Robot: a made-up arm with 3 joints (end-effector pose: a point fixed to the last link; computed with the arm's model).
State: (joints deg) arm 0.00 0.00 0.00
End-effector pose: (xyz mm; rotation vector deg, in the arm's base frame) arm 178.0 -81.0 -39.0 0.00 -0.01 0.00
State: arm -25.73 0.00 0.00
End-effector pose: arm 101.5 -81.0 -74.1 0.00 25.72 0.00
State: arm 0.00 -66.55 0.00
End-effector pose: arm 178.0 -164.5 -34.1 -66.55 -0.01 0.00
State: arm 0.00 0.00 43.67
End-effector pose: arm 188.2 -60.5 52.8 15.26 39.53 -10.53
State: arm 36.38 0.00 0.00
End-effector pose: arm 244.6 -81.0 58.5 0.00 -36.39 0.00
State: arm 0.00 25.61 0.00
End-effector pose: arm 178.0 -56.2 -16.1 25.61 -0.01 0.00
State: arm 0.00 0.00 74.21
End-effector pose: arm 231.5 -63.6 103.8 25.94 67.18 -17.89
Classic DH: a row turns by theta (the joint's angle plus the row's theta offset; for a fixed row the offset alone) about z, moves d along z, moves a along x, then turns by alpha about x. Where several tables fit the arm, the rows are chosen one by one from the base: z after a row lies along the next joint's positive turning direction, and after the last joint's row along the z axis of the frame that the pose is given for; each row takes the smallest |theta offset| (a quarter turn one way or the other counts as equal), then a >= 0, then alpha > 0; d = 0 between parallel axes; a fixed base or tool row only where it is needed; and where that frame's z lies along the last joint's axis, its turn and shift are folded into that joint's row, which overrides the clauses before.
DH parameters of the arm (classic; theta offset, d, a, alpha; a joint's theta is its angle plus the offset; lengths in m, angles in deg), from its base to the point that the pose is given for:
base (fixed): 0 0.111 0.063 90
joint 1: -90 0.119 0.084 -90
joint 2: -14.91 0.226 0.0205 -69.54
joint 3: -84.69 0.0004 -0.1191 103.95
tool (fixed): 21.11 -0.0461 0 0

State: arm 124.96 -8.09 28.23
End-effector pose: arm 77.9 -66.0 260.3 9.60 -99.72 -2.56
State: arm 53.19 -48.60 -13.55
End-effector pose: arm 270.4 -170.1 112.7 -53.76 -59.25 -17.15
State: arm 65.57 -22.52 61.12
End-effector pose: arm 172.2 -42.8 222.8 13.76 -13.51 -20.05
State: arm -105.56 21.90 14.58
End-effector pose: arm -62.3 -61.5 30.8 18.62 117.00 -26.40
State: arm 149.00 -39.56 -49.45
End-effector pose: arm 5.8 -212.0 363.6 56.70 146.40 62.70
